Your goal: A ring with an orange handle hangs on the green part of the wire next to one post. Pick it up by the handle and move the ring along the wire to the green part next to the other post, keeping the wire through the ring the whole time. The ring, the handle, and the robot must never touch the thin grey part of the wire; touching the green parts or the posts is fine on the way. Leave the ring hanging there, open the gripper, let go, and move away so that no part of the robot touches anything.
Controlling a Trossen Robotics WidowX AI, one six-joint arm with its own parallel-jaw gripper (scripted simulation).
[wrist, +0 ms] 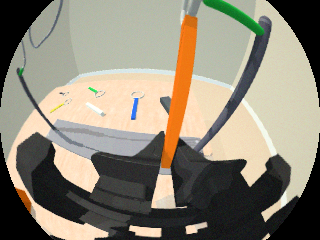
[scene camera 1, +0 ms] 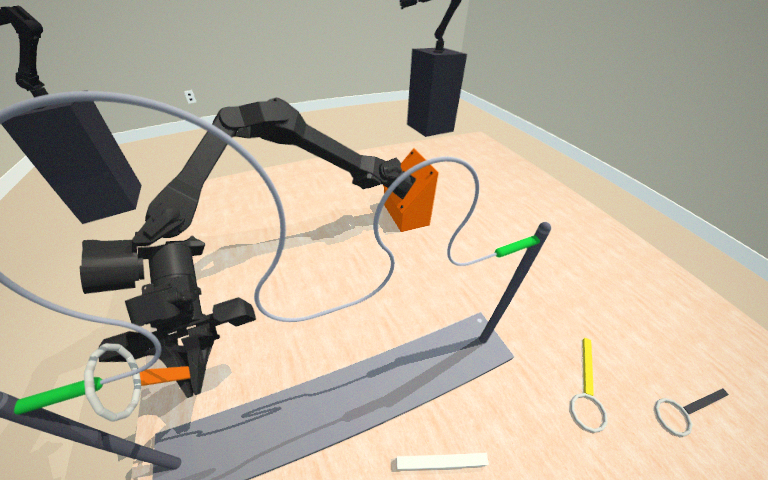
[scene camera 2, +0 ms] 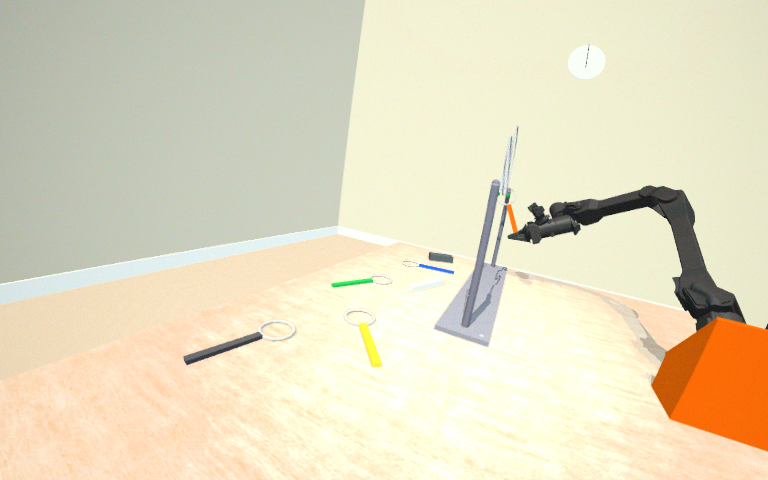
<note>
My gripper (scene camera 1: 194,395) holds an orange-handled ring (scene camera 1: 150,376). Further things: a dark-handled ring (scene camera 2: 250,338).
The dark-handled ring is seen too in scene camera 1 (scene camera 1: 710,399). My gripper is seen too in the wrist view (wrist: 166,134) and in scene camera 2 (scene camera 2: 507,237).
</note>
